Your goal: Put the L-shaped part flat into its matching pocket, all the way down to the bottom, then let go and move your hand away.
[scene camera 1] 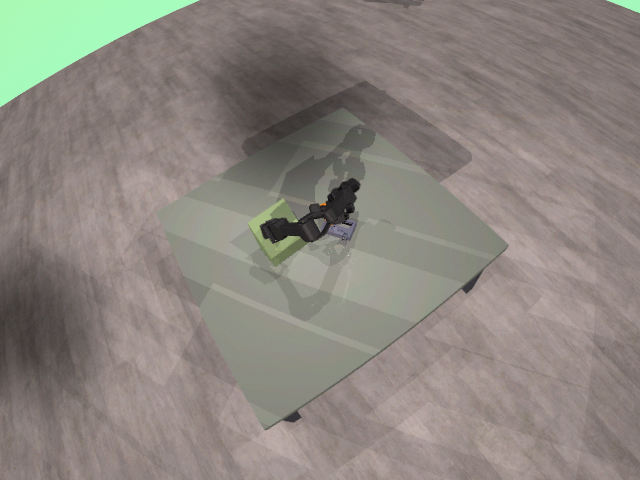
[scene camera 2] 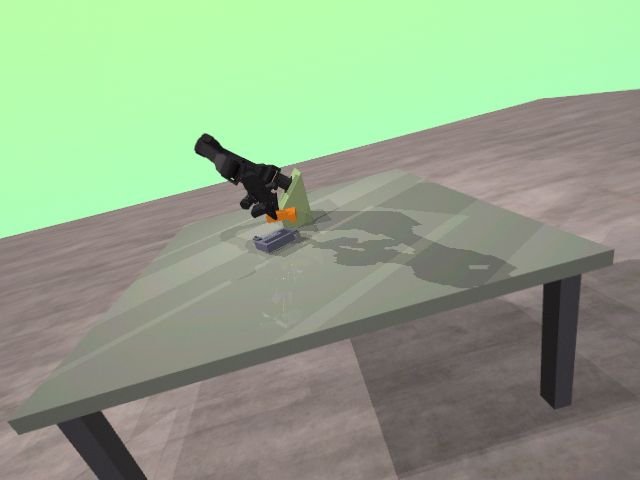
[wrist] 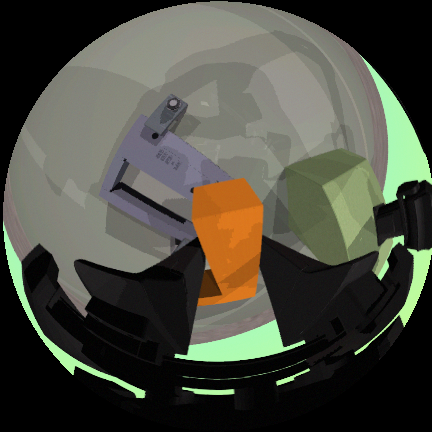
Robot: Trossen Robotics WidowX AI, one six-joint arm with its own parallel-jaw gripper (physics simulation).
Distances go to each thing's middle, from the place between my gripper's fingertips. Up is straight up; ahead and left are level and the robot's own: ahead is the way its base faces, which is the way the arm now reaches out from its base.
The orange L-shaped part [wrist: 227, 216] lies 2 cm ahead of my hand and 2 cm to the left of it.
